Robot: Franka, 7 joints.
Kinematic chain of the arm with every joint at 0, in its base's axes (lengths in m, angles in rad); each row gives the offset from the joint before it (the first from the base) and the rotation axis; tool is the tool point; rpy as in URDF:
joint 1: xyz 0 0 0.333 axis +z
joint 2: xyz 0 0 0 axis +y
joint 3: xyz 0 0 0.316 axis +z
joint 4: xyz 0.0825 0 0 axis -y
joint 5: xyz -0.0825 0 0.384 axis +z
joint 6: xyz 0 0 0 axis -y
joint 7: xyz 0.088 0 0 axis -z
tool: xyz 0 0 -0.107 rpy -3.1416 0 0
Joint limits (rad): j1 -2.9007..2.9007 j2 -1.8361..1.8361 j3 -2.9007..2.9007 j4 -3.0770..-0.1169 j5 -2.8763..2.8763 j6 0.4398..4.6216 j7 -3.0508..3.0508
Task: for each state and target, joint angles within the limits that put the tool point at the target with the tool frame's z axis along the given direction. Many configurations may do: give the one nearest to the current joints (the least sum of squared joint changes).
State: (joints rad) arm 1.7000 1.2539 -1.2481 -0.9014 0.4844 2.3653 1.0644
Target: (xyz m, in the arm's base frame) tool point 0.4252 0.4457 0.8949 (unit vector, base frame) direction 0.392 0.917 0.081
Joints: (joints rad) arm 1.4503 0.4167 -0.9958 -0.8801 1.4185 2.5452 1.0644
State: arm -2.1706 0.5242 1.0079 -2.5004 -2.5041 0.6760 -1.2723
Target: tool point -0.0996 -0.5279 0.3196 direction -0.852 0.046 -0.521
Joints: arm -2.9007 1.2945 1.6760 -2.1880 -2.0241 0.8821 -1.2723
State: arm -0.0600 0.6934 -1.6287 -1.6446 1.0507 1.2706 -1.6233
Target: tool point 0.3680 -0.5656 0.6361 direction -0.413 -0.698 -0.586
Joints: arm -0.0568 1.2277 -1.9245 -1.3137 0.7741 1.9509 -1.6233
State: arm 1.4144 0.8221 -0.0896 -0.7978 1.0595 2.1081 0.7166
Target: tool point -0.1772 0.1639 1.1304 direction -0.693 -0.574 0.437
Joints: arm 2.0337 0.2388 0.4275 -0.1183 1.5234 1.9650 0.7166
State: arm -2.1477 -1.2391 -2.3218 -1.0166 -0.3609 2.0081 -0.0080
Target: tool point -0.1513 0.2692 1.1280 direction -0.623 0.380 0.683
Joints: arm -1.4188 -0.3228 -1.8480 -0.2943 -0.1945 2.7846 -0.0080
